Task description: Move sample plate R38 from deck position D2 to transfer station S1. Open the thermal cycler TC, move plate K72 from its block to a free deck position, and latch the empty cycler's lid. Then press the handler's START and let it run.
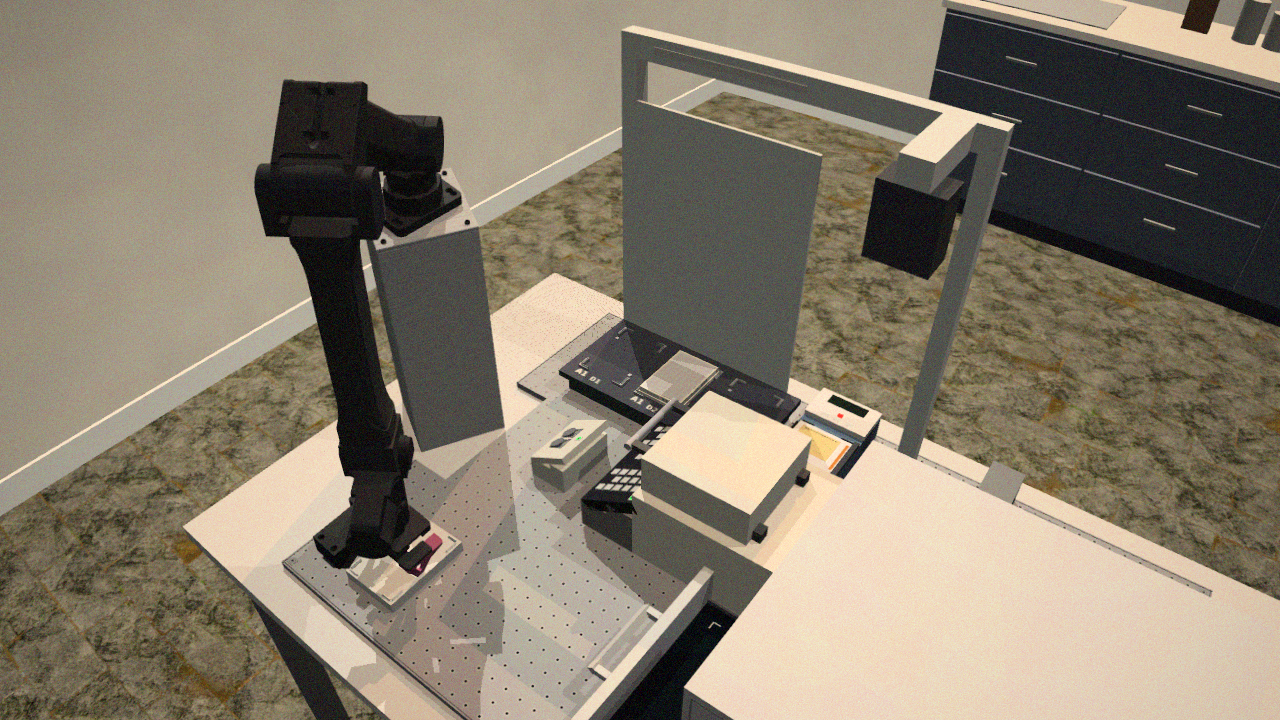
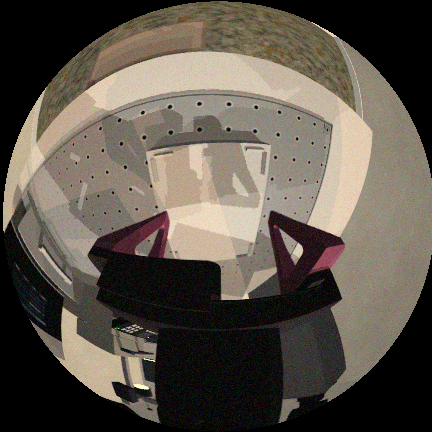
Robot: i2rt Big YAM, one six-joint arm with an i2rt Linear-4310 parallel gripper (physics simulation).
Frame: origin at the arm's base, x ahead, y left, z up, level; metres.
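Seen in the pictures: gripper, fingertip midpoint: (image 1: 397, 554) (image 2: 218, 216); arm's base, link origin: (image 1: 415, 206).
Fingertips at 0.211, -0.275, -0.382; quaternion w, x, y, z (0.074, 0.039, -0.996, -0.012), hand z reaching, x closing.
Observation:
Offsets run from my fingertips to a thing's top centre, as dx, dy, dz. "*": to the spot under its first point. Level surfaces: height alone.
My gripper (image 1: 424, 556) (image 2: 218, 216) is open and empty, its magenta fingers spread above a pale flat pad @(* +0.034, -0.039, -0.007) (image 1: 390, 586) (image 2: 210, 177) with corner brackets. No plate shows on this pad, and its label cannot be read. A pale plate @(+0.084, +0.556, +0.035) (image 1: 679, 377) lies on the black deck @(dz +0.018) (image 1: 601, 350) behind the D2 label. A large beige box-shaped unit @(* +0.338, +0.329, +0.173) (image 1: 725, 461), probably the thermal cycler, has its thick lid lying down; any plate inside is hidden. The lid's latch state and plate names cannot be made out. I cannot tell which control is the handler's START.
A small box @(+0.047, +0.319, +0.053) (image 1: 570, 454) with a green light and a dark keypad @(+0.175, +0.291, +0.055) (image 1: 617, 480) stand left of the beige unit. A device with a red dot @(+0.351, +0.616, +0.028) (image 1: 841, 413) stands behind it. A gantry post @(+0.469, +0.691, +0.538) (image 1: 954, 295), grey panel (image 1: 716, 241) and large white cabinet (image 1: 975, 582) rise around the bench.

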